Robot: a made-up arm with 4 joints.
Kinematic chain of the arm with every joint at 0, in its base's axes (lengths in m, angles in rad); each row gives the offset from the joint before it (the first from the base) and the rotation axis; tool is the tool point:
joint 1: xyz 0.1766 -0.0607 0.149 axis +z
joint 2: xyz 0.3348 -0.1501 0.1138 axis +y
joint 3: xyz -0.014 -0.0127 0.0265 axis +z
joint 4: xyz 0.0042 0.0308 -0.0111 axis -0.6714 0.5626 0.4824
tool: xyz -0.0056 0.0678 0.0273
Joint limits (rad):
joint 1: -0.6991..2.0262
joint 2: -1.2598..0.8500
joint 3: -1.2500..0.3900
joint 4: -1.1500..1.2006
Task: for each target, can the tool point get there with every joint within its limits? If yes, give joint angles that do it. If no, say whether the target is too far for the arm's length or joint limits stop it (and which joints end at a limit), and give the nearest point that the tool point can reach.
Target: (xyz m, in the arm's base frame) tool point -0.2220 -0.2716 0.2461
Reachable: no: joint limits stop it (at a limit: joint 1, joint 3, joint 4) | nearest point 0.2947 -0.2991 0.2598 | short by 0.518 m
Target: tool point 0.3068 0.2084 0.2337
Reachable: yes | joints 1.3410 -1.0738 0.1993 0.4550
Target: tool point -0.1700 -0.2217 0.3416
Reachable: no: joint limits stop it (at a limit: joint 1, joint 3, joint 4) | nearest point 0.2955 -0.2998 0.2771 | short by 0.476 m
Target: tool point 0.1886 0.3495 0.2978
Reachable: yes | joints 1.7737 0.3881 -0.6963 -0.3401
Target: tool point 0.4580 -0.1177 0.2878
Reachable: yes | joints 0.0598 -0.8586 0.0841 -0.4153
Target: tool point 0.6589 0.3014 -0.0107
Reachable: no: too far | nearest point 0.5218 0.1984 0.2249 | short by 0.291 m
